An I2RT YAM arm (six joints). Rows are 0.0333 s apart.
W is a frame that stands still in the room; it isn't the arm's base.
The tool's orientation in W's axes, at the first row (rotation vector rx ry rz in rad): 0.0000, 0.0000, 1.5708
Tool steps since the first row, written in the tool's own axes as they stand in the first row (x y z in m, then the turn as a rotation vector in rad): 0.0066, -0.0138, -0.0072, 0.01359, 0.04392, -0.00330; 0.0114, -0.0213, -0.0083, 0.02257, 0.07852, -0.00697; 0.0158, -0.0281, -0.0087, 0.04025, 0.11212, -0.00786; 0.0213, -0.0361, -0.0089, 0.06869, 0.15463, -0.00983; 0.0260, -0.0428, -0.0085, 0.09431, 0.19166, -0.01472
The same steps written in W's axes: 0.0138, 0.0066, -0.0072, -0.04392, 0.01359, -0.00330; 0.0213, 0.0114, -0.0083, -0.07852, 0.02257, -0.00697; 0.0281, 0.0158, -0.0087, -0.11212, 0.04025, -0.00786; 0.0361, 0.0213, -0.0089, -0.15463, 0.06869, -0.00983; 0.0428, 0.0260, -0.0085, -0.19166, 0.09431, -0.01472
